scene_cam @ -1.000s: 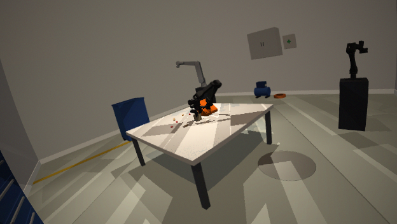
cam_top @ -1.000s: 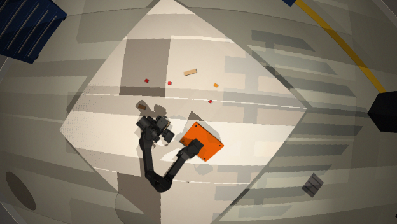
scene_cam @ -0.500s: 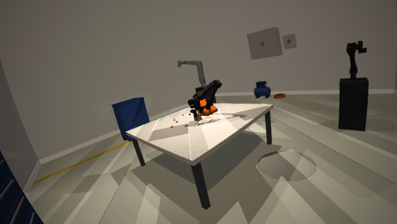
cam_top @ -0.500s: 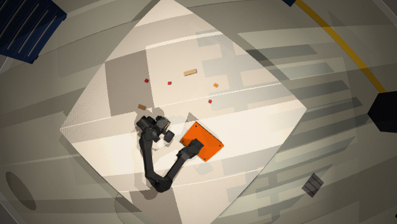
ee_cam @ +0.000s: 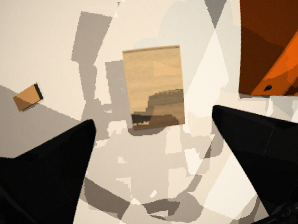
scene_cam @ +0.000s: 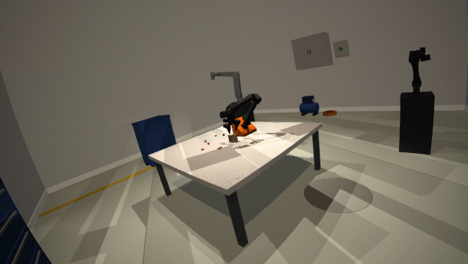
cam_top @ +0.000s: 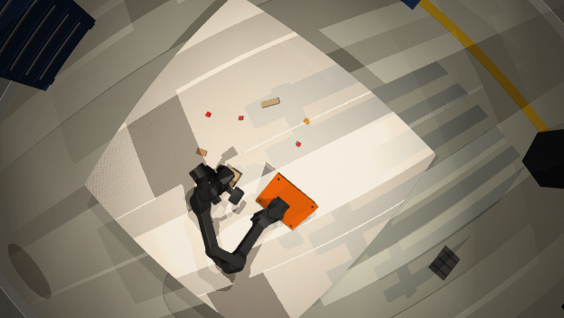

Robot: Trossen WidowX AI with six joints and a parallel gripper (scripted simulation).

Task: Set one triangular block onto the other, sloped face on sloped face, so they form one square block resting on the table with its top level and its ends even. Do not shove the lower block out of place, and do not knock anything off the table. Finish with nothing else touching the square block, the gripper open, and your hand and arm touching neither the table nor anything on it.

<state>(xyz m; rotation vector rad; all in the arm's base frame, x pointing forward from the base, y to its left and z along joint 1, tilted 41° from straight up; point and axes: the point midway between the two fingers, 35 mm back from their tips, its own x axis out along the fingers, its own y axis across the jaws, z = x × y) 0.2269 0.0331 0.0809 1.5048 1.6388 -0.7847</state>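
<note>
My gripper tip is now 4 cm above the light wooden triangular block and 1 cm past it. Round my gripper tip: small orange cube: 41 cm to the right, 9 cm below, 8 cm behind.
</note>
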